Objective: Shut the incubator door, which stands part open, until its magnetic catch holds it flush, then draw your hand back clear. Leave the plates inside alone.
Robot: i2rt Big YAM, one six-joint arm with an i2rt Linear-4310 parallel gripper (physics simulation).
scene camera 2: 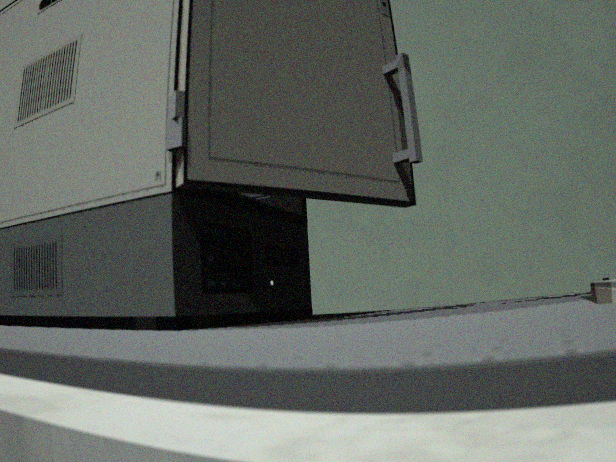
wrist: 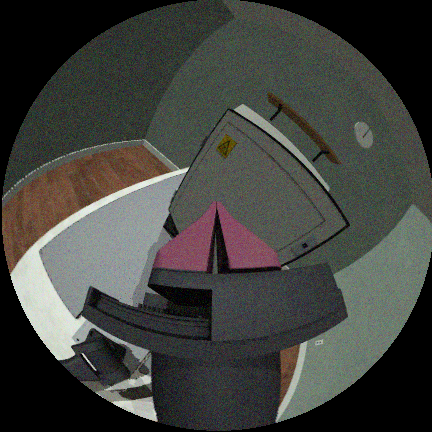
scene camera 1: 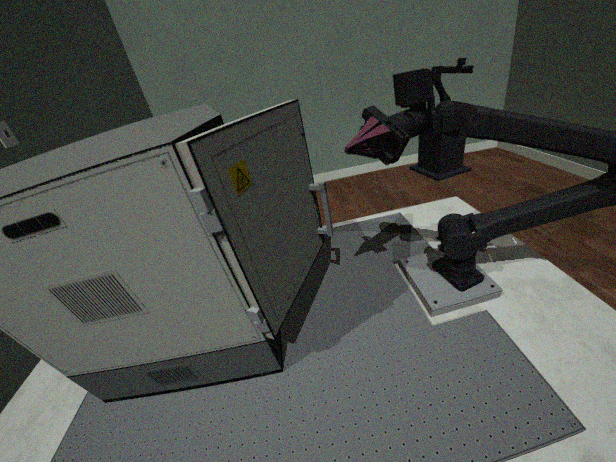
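Seen in the pictures: gripper, between the fingertips: (wrist: pixel 215 206) (scene camera 1: pixel 345 149); arm's base, origin of its link: (wrist: pixel 104 347) (scene camera 1: pixel 456 273).
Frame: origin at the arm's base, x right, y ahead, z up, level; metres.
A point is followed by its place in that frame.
The incubator (scene camera 1: pixel 115 260) @(x -0.027, y 0.688, z 0.373 m) (scene camera 2: pixel 100 155) @(x -0.035, y 0.643, z 0.177 m) stands at the left in both scene views. Its grey door (scene camera 1: pixel 270 240) @(x 0.009, y 0.464, z 0.298 m) (scene camera 2: pixel 300 100) @(x 0.052, y 0.429, z 0.231 m) (wrist: pixel 260 185) @(x 0.086, y 0.401, z 0.424 m), with a yellow warning label (scene camera 1: pixel 240 177) @(x -0.008, y 0.476, z 0.427 m) (wrist: pixel 226 146) @(x -0.003, y 0.472, z 0.427 m), stands part open on its side hinges. A bar handle (scene camera 1: pixel 327 207) @(x 0.138, y 0.310, z 0.254 m) (scene camera 2: pixel 411 107) @(x 0.139, y 0.308, z 0.238 m) stands at the door's free edge. My gripper (scene camera 1: pixel 346 149) @(x 0.035, y 0.291, z 0.410 m) (wrist: pixel 215 206) @(x 0.035, y 0.291, z 0.410 m) is shut and empty, its pink fingers tapering to a point. In scene camera 1 it hangs in the air right of the door's upper free edge, apart from it. The gripper does not show in scene camera 2. The plates inside are hidden.
A perforated grey board (scene camera 1: pixel 400 380) @(x -0.174, y 0.306, z -0.017 m) lies under the incubator on a white table (scene camera 1: pixel 575 300) @(x -0.212, y -0.212, z -0.030 m). The arm's base (scene camera 1: pixel 457 265) @(x -0.018, y 0.027, z 0.057 m) stands on a mounting plate (scene camera 1: pixel 450 302) @(x -0.072, y 0.089, z 0.000 m) right of the door. A brown wall shelf (wrist: pixel 302 125) and a round clock (wrist: pixel 363 135) are on the wall beyond.
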